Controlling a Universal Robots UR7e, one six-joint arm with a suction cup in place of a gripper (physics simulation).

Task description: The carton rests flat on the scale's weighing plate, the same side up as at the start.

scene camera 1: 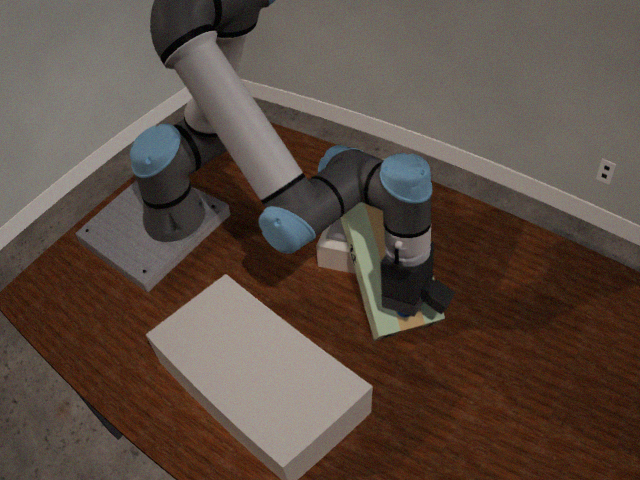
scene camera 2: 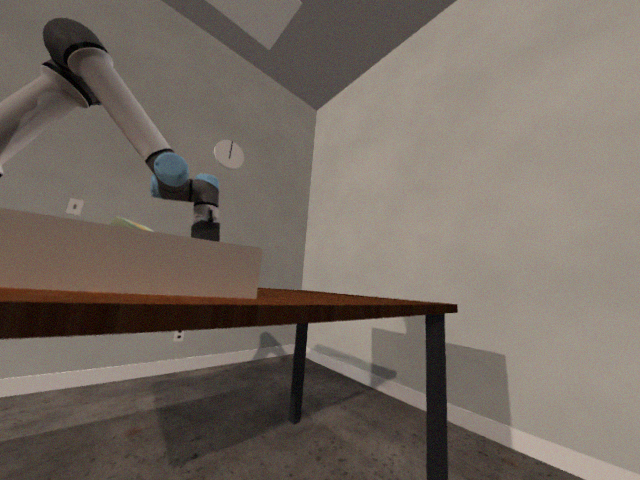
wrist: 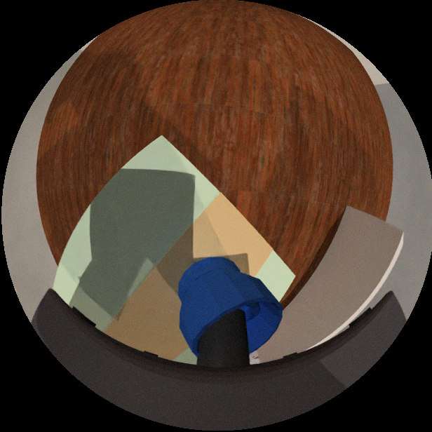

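White scale [scene camera 1: 333, 252] at 113 cm from the lens; large white block [scene camera 1: 286, 400] at 88 cm from the lens. The marked spots on the large white block and the white scale are 37 cm apart.
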